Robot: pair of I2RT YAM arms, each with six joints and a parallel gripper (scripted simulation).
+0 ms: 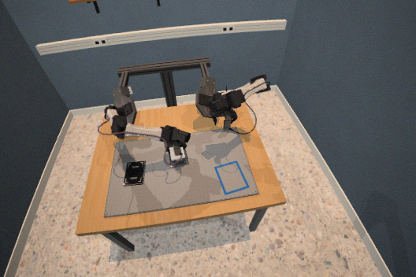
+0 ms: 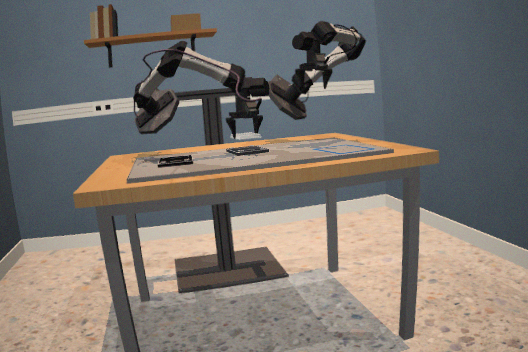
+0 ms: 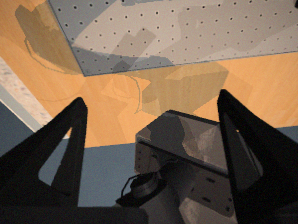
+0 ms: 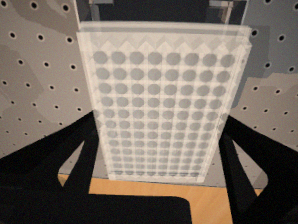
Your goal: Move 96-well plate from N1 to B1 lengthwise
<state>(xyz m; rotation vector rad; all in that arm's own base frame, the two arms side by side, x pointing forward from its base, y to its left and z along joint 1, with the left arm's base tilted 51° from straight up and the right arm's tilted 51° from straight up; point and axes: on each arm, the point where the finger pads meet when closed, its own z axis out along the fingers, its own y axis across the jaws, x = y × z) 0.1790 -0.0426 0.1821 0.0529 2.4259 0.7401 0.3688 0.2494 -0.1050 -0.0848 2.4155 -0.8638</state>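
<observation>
The dark grey nest lies 6 cm below my right hand. The rest, counted from my right hand: black nest N1: 28 cm to the right, 9 cm ahead, 6 cm below; grey perforated mat: 8 cm ahead, 7 cm below; white 96-well plate: right at my right hand.
</observation>
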